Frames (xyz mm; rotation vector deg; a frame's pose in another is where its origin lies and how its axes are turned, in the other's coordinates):
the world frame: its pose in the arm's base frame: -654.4 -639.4 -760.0 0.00 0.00 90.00
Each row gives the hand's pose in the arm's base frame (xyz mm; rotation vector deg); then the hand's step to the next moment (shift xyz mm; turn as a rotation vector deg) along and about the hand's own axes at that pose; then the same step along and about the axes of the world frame.
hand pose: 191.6 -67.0 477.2 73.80 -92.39 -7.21
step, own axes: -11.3 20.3 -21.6 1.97 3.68 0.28
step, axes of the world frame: 27.6 -1.5 15.6 -0.10 2.46 3.38
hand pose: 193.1 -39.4 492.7 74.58 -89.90 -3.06
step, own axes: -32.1 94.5 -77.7 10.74 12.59 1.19
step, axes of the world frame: 104.1 14.4 70.3 -3.42 8.03 14.11
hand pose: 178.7 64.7 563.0 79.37 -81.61 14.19
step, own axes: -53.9 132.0 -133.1 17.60 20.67 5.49
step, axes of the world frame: 171.4 51.2 77.9 -8.25 15.04 21.74
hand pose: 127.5 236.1 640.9 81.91 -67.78 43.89
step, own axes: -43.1 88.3 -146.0 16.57 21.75 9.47
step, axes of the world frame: 158.0 74.6 20.5 -11.76 16.95 20.29
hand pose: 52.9 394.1 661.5 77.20 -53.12 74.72
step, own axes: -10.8 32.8 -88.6 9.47 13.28 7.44
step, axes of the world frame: 78.3 52.3 -13.4 -8.87 10.07 11.89
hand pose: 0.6 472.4 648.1 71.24 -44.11 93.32
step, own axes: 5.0 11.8 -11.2 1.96 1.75 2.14
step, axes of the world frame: 6.7 15.5 2.1 -1.98 0.94 2.59
